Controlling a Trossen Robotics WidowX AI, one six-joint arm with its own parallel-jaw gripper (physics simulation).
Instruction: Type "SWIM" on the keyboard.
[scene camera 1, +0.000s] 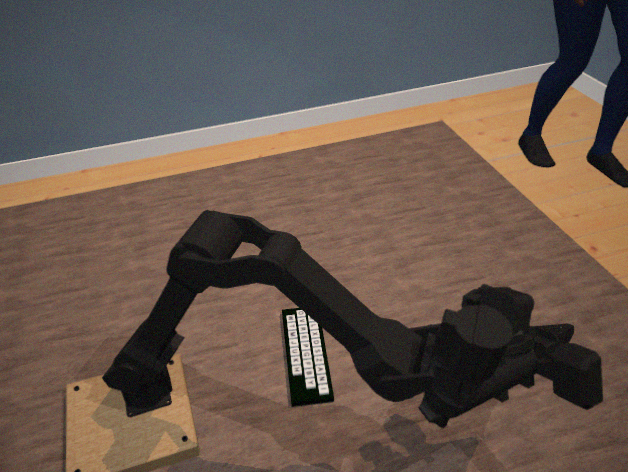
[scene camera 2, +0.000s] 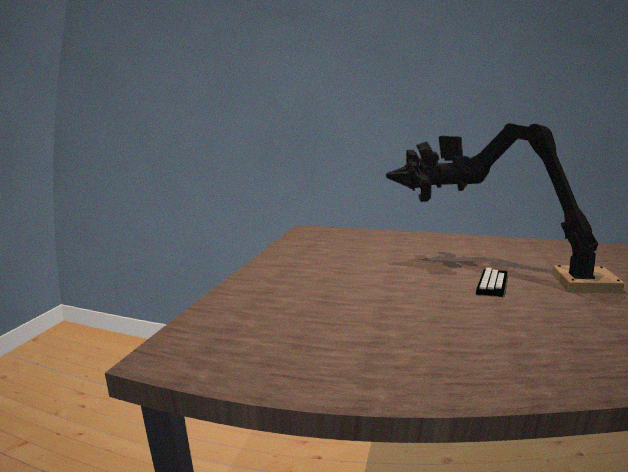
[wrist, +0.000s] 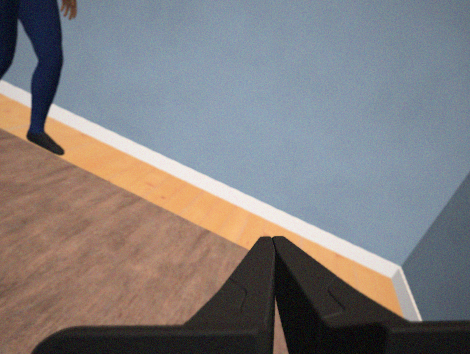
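Seen in the pictures: gripper, fingertip midpoint: (scene camera 1: 571, 328) (scene camera 2: 386, 175) (wrist: 271, 248); arm's base, link origin: (scene camera 1: 147, 393) (scene camera 2: 581, 275).
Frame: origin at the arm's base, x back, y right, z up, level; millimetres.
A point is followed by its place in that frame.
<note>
A small dark green keyboard (scene camera 1: 307, 357) {z -8, x -252, y 18 mm} (scene camera 2: 492, 280) {z -9, x -262, y -27 mm} with three rows of white lettered keys lies flat on the table. The arm's forearm covers part of its far end in scene camera 1, and the letters there are small and hard to read. The keyboard does not show in the wrist view. My gripper (scene camera 2: 389, 175) {z 184, x -527, y 244 mm} (wrist: 271, 248) {z 184, x -527, y 244 mm} is shut, with its fingertips together and nothing between them. It is held high above the table, pointing roughly level and away from the arm's base, well beyond the keyboard. In scene camera 1 its fingertips cannot be made out.
The brown table (scene camera 1: 380, 203) {z -26, x -551, y -346 mm} (scene camera 2: 304, 355) {z -26, x -610, y -451 mm} (wrist: 125, 250) {z -26, x -727, y 115 mm} carries the arm's wooden base plate (scene camera 1: 147, 431) {z 0, x 8, y 65 mm} (scene camera 2: 599, 287) {z -13, x 35, y -64 mm}, on the opposite side of the keyboard from the gripper. A person in blue leggings (scene camera 1: 578, 45) (wrist: 47, 65) stands on the floor beyond the table's edge.
</note>
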